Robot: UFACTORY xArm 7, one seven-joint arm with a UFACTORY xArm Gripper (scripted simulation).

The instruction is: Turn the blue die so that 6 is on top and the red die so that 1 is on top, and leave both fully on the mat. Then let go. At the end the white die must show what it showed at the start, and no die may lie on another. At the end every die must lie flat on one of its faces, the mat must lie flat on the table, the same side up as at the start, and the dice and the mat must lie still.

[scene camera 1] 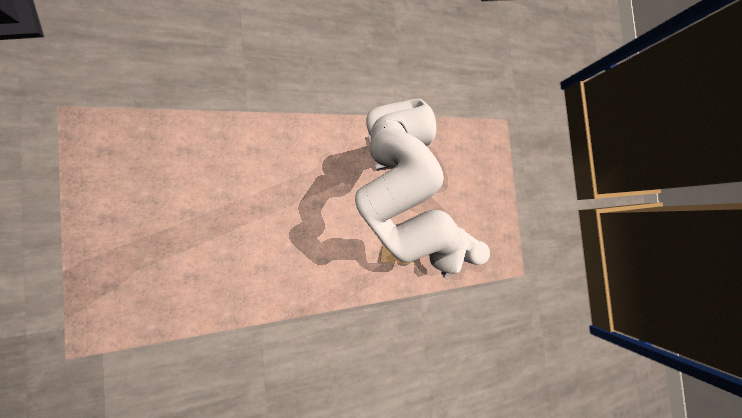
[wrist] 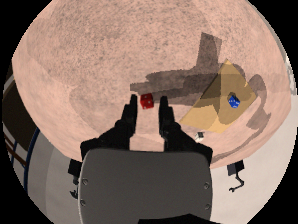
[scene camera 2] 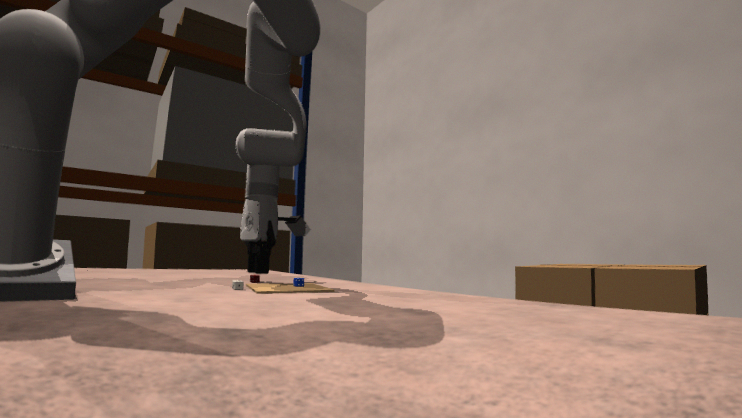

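A tan mat point(wrist: 212, 111) is visible, as is my gripper point(scene camera 2: 258, 273), which the wrist view shows too, at point(wrist: 148, 103).
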